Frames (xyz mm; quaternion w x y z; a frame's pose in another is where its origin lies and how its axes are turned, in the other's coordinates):
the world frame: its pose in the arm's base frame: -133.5 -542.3 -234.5 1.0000 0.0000 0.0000 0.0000
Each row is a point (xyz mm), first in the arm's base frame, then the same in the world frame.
Working: the arm's base frame: its pose in the world frame: 133.5 542.3 234.5 1.0000 0.0000 0.0000 0.0000

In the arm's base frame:
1: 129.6 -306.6 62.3
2: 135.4 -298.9 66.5
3: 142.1 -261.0 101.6
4: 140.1 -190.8 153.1
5: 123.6 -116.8 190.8
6: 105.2 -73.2 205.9
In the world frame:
1: 263.1 235.7 296.8
2: 268.9 243.4 301.0
3: 275.6 281.3 336.1
4: 273.6 351.5 387.6
5: 257.1 425.5 425.3
6: 238.7 469.1 440.4

